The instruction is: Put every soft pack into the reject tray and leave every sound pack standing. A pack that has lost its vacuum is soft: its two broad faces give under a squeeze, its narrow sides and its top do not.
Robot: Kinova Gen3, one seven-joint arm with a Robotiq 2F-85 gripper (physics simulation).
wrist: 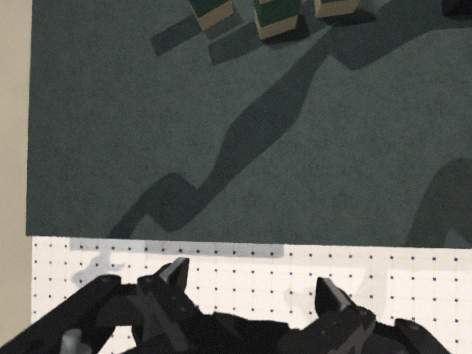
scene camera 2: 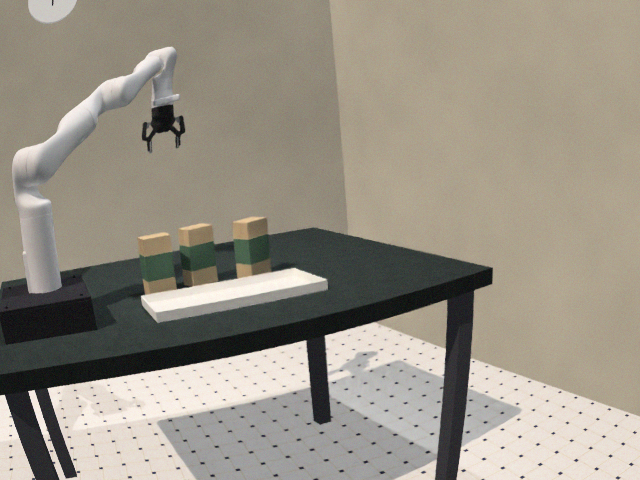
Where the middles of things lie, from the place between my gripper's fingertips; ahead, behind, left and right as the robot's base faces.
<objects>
The white reject tray (scene camera 2: 231, 294) is 58 cm to the right of my hand, 32 cm below it and 5 cm ahead of it.
</objects>
